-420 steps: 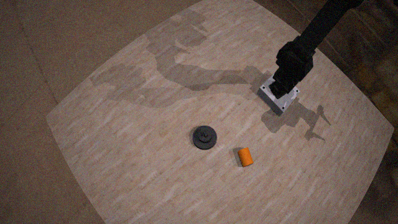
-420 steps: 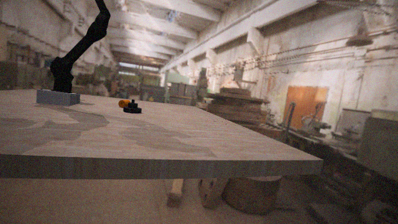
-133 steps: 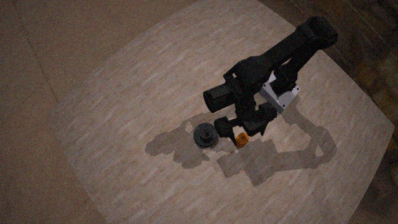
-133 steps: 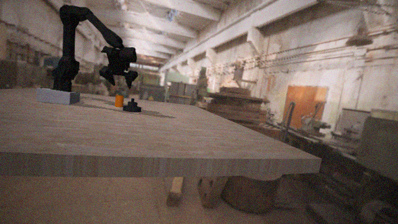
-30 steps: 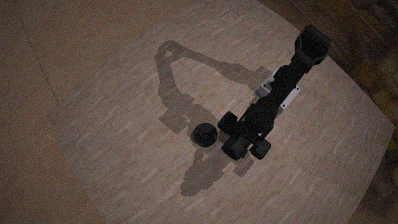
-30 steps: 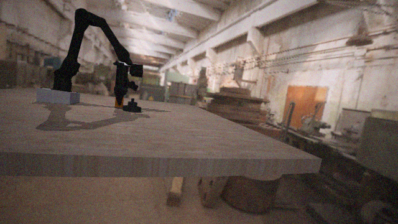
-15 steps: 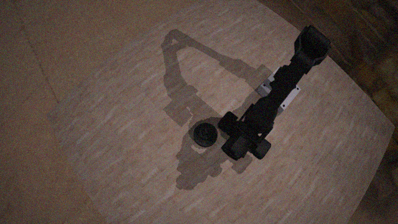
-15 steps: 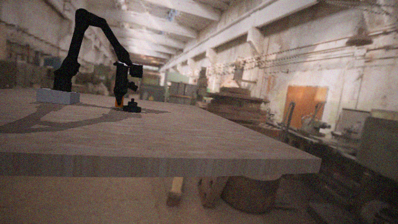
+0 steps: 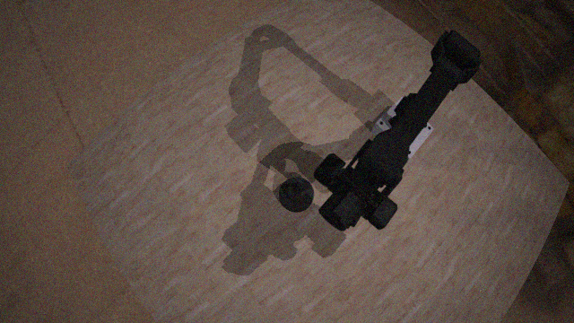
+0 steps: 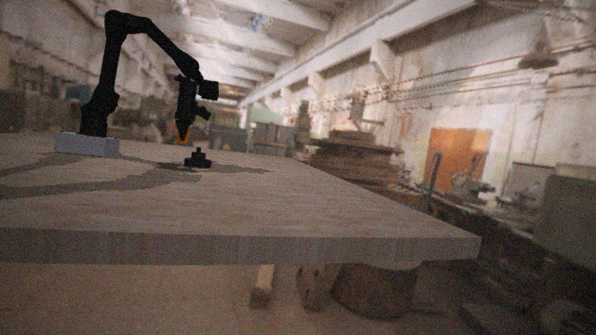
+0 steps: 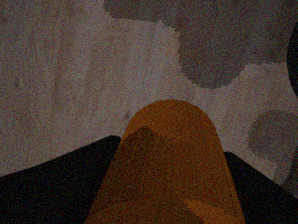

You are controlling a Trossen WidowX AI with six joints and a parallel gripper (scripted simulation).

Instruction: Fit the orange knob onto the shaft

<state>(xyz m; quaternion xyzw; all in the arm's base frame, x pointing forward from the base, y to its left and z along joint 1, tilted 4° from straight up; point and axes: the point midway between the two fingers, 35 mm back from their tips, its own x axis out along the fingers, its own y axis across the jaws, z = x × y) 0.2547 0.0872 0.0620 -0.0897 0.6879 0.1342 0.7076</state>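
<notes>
Now: the dark pedestal 90 mm to the right of my gripper tip, 80 mm ahead of it and 40 mm below it. From my gripper tip the other things lie so: orange knob 20 mm above.
</notes>
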